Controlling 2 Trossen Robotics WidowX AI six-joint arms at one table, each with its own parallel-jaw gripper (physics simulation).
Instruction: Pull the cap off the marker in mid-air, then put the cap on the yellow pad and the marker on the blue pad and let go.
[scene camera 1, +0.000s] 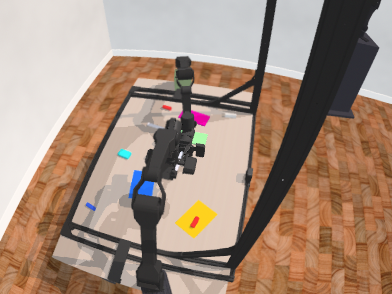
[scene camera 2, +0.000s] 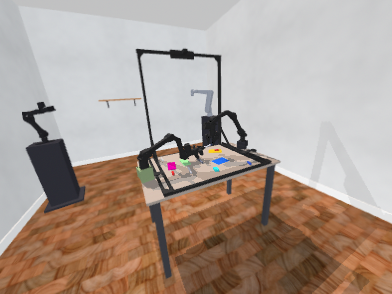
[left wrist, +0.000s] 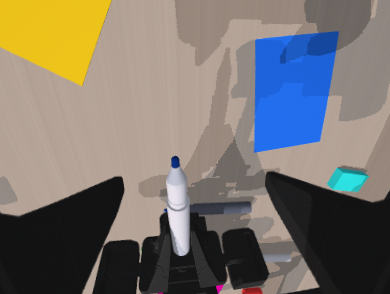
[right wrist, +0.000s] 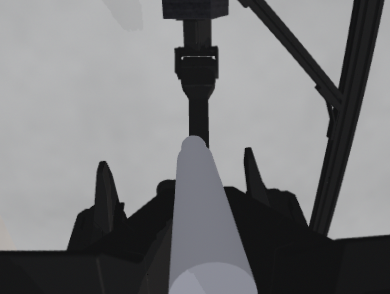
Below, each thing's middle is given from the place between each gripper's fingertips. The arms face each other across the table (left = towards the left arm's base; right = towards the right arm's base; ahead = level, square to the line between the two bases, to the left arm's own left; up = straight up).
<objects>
I see the white marker (left wrist: 178, 202) 5 cm to the right of my left hand, 2 cm below it and 2 cm behind it. From my left hand the other things lie so: cyan block (left wrist: 342, 179) (26 cm ahead, 16 cm to the right, 13 cm below); then yellow pad (scene camera 1: 206, 215) (15 cm to the left, 14 cm below, 11 cm behind); then blue pad (left wrist: 293, 74) (15 cm ahead, 14 cm below).
Now: the white marker 10 mm to the left of my right hand. From my right hand the other things lie so: cyan block 280 mm ahead, 100 mm to the right, 110 mm below; yellow pad 90 mm behind, 210 mm to the left, 120 mm below; blue pad 170 mm ahead, 60 mm to the left, 120 mm below.
</objects>
